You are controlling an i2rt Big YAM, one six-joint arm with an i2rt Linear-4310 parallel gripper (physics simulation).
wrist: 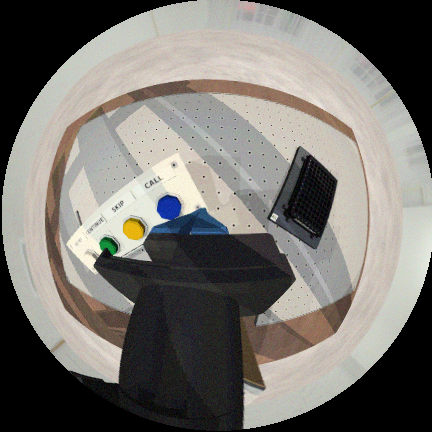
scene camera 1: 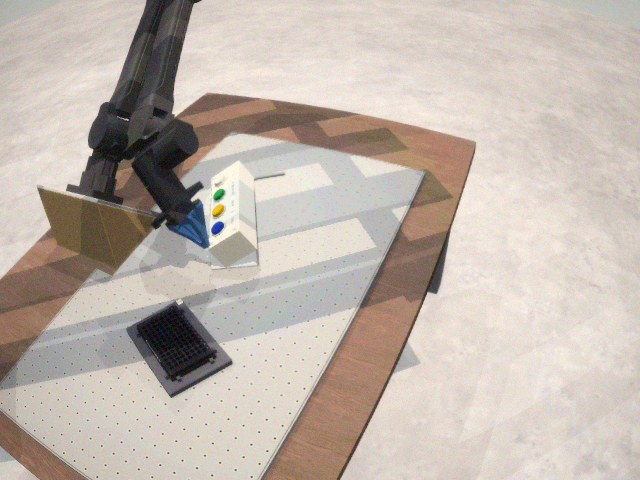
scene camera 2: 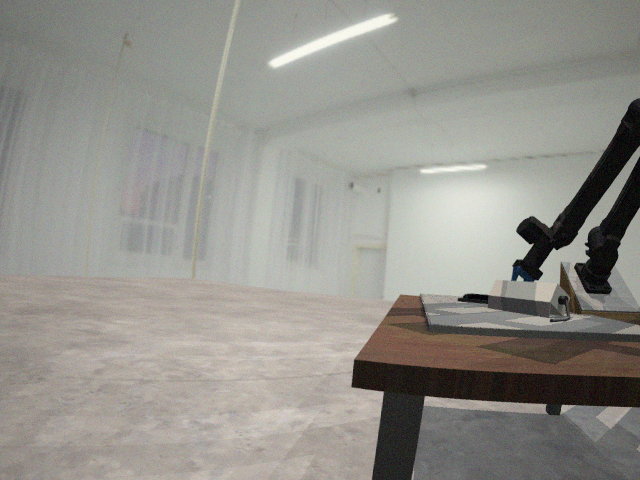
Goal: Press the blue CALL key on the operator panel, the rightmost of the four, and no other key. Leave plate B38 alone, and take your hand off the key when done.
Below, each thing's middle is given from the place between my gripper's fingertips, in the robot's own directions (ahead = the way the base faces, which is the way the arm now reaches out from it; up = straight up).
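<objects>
I find my hand 30 mm above the black gridded tray (scene camera 1: 176,345), and it is also 30 mm short of the tray and 190 mm to the left of it.
</objects>
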